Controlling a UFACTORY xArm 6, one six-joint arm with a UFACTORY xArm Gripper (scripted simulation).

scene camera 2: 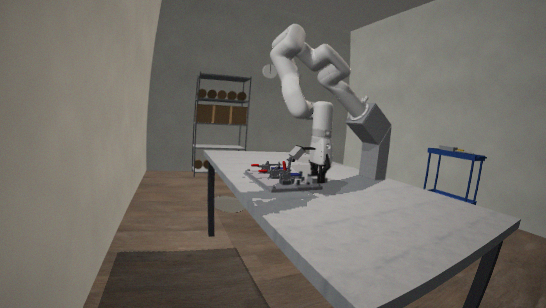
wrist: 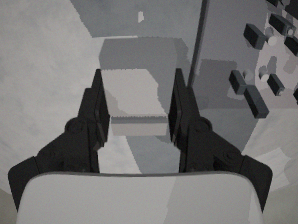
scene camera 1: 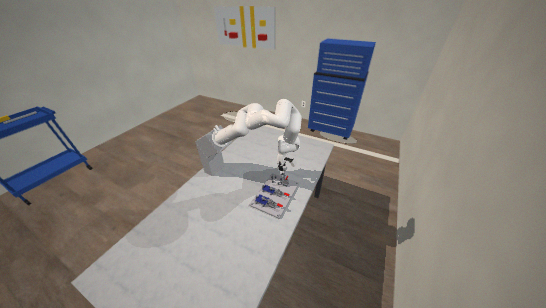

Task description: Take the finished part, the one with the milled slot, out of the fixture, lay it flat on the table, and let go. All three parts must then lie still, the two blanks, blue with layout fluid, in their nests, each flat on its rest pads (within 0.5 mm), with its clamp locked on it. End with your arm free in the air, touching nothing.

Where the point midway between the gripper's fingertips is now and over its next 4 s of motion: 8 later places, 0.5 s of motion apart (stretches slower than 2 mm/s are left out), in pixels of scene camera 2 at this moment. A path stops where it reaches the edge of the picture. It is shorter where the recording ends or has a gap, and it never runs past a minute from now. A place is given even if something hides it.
My gripper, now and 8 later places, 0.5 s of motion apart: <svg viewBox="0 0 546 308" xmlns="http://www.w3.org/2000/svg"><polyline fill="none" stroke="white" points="317,181 316,189 315,191 315,192 315,193 315,192 316,189 317,176 318,168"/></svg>
